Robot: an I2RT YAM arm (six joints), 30 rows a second.
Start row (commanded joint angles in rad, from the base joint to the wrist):
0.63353, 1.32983, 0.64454, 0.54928, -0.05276, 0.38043
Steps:
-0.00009, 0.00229, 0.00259, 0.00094, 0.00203, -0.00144
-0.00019, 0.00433, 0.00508, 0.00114, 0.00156, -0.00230
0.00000, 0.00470, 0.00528, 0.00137, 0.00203, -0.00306
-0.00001, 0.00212, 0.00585, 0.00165, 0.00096, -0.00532
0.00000, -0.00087, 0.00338, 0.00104, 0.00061, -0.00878
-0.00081, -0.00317, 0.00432, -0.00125, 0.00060, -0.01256
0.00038, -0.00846, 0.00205, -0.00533, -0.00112, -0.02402
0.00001, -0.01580, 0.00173, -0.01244, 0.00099, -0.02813
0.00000, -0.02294, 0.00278, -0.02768, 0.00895, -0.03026
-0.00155, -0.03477, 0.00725, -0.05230, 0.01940, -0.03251
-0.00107, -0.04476, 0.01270, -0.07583, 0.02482, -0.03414
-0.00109, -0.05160, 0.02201, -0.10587, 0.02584, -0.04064
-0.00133, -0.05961, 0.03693, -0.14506, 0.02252, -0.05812
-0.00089, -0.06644, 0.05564, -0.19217, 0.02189, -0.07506
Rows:
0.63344, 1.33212, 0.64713, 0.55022, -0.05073, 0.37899
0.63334, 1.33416, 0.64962, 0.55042, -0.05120, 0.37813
0.63353, 1.33453, 0.64982, 0.55065, -0.05073, 0.37737
0.63352, 1.33195, 0.65039, 0.55093, -0.05180, 0.37511
0.63353, 1.32896, 0.64792, 0.55032, -0.05215, 0.37165
0.63272, 1.32666, 0.64886, 0.54803, -0.05216, 0.36787
0.63391, 1.32137, 0.64659, 0.54395, -0.05388, 0.35641
0.63354, 1.31403, 0.64627, 0.53684, -0.05177, 0.35230
0.63353, 1.30689, 0.64732, 0.52160, -0.04381, 0.35017
0.63198, 1.29506, 0.65179, 0.49698, -0.03336, 0.34792
0.63246, 1.28507, 0.65724, 0.47345, -0.02794, 0.34629
0.63244, 1.27823, 0.66655, 0.44341, -0.02692, 0.33979
0.63220, 1.27022, 0.68147, 0.40422, -0.03024, 0.32231
0.63264, 1.26339, 0.70018, 0.35711, -0.03087, 0.30537

